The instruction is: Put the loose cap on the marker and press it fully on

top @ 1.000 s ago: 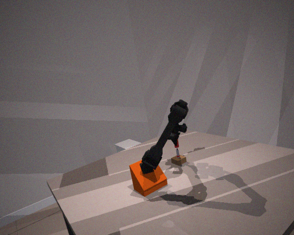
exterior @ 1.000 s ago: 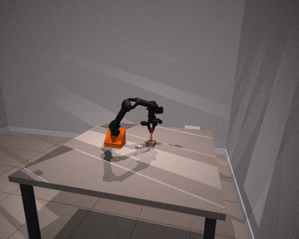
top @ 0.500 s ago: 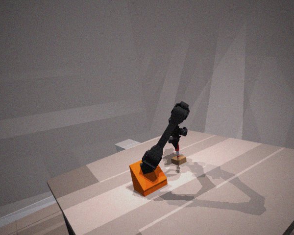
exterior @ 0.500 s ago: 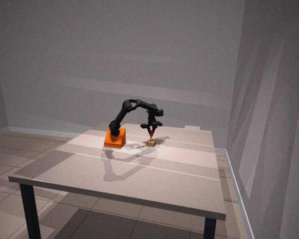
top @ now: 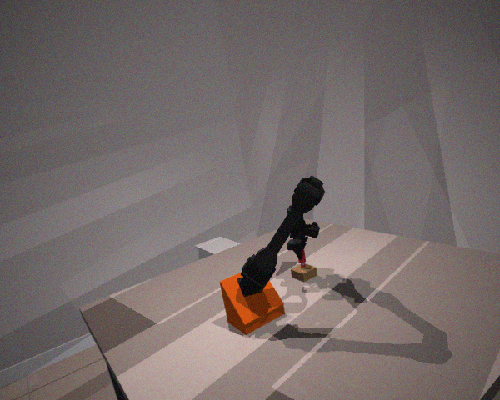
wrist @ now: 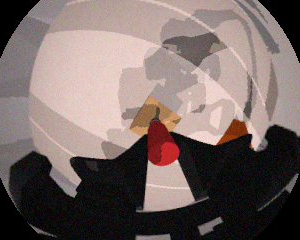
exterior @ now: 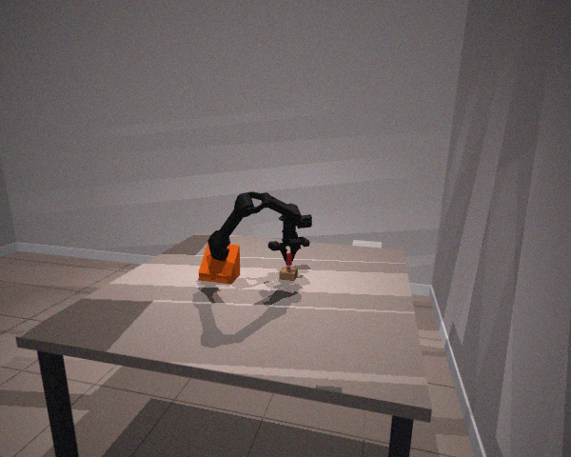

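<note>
The red marker cap is 1 cm above my gripper tip. Also, from my gripper tip: holder block (6 cm below).
</note>
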